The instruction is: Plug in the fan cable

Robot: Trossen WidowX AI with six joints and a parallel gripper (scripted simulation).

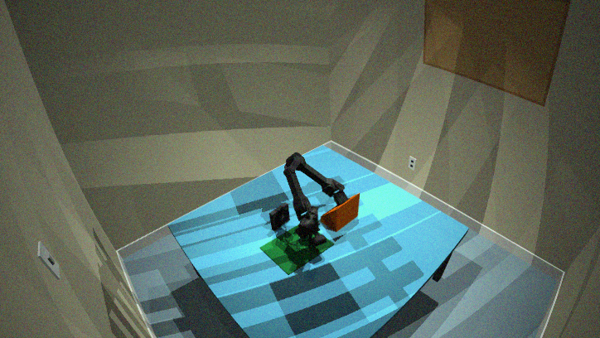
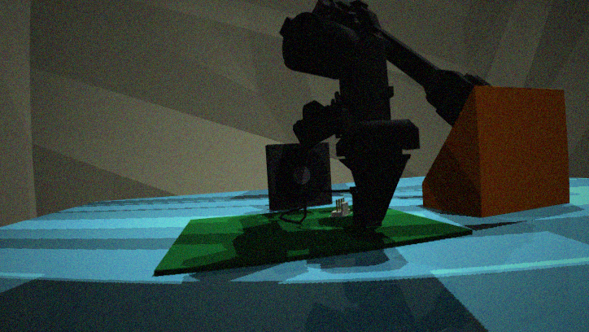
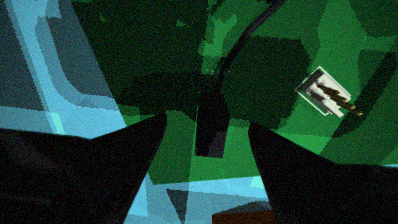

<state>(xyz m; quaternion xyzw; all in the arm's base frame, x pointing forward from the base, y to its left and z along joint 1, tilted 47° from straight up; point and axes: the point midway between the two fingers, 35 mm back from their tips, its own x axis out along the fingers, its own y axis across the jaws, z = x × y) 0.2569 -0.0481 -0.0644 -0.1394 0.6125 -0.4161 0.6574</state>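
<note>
Right now the black plug is 10 mm above my gripper tip. Also, from my gripper tip: fan header: 90 mm to the right, 20 mm below; then black fan: 230 mm to the right, 40 mm above; then green board: 70 mm ahead, 50 mm to the right, 30 mm below.
</note>
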